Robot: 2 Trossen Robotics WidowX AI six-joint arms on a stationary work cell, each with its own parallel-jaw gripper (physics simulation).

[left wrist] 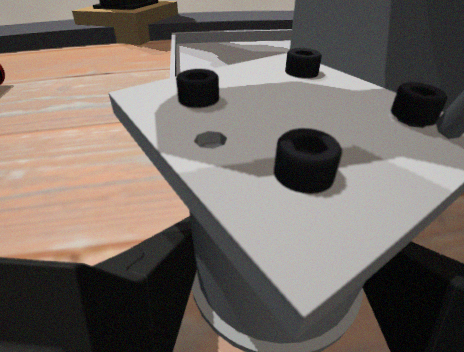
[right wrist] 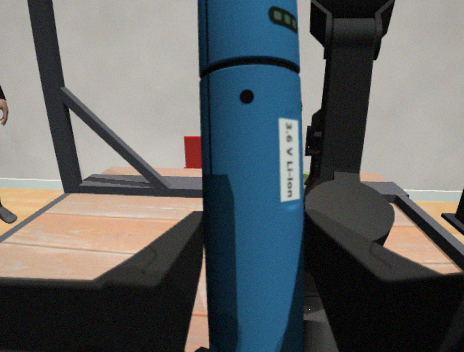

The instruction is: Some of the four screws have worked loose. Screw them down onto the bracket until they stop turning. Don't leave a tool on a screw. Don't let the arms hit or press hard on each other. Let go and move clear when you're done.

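Frame: origin at the left arm's base, x up, y ahead, z left, level; millimetres.
Seen in the pictures: right gripper, fingertip midpoint: [right wrist: 253,220]; right arm's base at its link origin: [left wrist: 126,5].
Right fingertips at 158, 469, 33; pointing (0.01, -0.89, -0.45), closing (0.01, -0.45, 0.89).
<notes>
A point is followed by its place in that frame, as x, y, z.
The bracket's pale plate [left wrist: 280,220] {28, 473, 89} lies on a grey round post [left wrist: 220,265] {-3, 484, 101}. Four black socket screws, front [left wrist: 307,162] {34, 479, 86}, left [left wrist: 198,89] {33, 504, 110}, back [left wrist: 303,63] {33, 529, 87} and right [left wrist: 418,105] {34, 505, 64}, stand in the plate beside an empty hole [left wrist: 210,140] {26, 494, 105}. From this angle I cannot tell which heads are raised. My left gripper [left wrist: 275,230] {-27, 520, 89} is closed around the post under the plate, one finger on each side. My right gripper [right wrist: 253,220] {158, 469, 33} is shut on the blue power screwdriver [right wrist: 255,165] {186, 480, 38}, holding it upright; its tip is out of view.
A grey upright [left wrist: 345,45] {36, 539, 76} rises behind the plate, and part of a grey rod [left wrist: 453,120] {33, 502, 57} shows by the right screw. A yellowish stand [left wrist: 132,20] {-9, 790, 285} is at the back. The other arm [right wrist: 347,100] {193, 287, 50} stands behind the screwdriver. A red block [right wrist: 192,151] and dark frame posts [right wrist: 50,90] {193, 232, -515} show.
</notes>
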